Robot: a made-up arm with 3 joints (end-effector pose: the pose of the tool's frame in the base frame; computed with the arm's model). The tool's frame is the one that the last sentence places.
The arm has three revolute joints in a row. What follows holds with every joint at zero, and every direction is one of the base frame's.
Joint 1 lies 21 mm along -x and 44 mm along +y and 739 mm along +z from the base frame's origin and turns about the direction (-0.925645, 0.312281, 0.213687).
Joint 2 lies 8 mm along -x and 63 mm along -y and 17 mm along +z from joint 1 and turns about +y.
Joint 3 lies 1 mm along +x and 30 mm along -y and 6 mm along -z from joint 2 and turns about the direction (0.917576, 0.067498, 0.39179).
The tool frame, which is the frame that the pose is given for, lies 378 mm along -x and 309 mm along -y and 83 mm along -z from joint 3; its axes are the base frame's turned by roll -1.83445, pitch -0.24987 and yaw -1.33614 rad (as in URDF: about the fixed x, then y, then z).
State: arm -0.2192 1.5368 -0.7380
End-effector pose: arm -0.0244 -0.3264 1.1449 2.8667 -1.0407 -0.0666
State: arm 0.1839 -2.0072 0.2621
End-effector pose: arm 0.2661 -0.3903 0.5645 -0.2326 -0.5215 -1.5853
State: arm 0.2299 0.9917 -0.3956
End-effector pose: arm -0.2100 -0.2307 1.1930 2.6802 -1.2659 0.5473
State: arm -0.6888 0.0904 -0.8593
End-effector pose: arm -0.5169 -0.1413 0.6266 -1.5350 1.4710 -1.5532
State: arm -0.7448 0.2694 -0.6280
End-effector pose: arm -0.4958 -0.2062 0.6102 -1.5151 1.4563 -1.1646
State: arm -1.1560 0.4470 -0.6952
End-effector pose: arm -0.4881 -0.1608 0.5301 -1.3083 1.5302 -0.8548
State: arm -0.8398 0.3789 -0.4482
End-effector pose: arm -0.4780 -0.2206 0.5577 -1.3941 1.4562 -0.8704
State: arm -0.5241 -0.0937 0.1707
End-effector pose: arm -0.3660 -0.1972 0.3692 -0.9809 1.1469 -0.8931
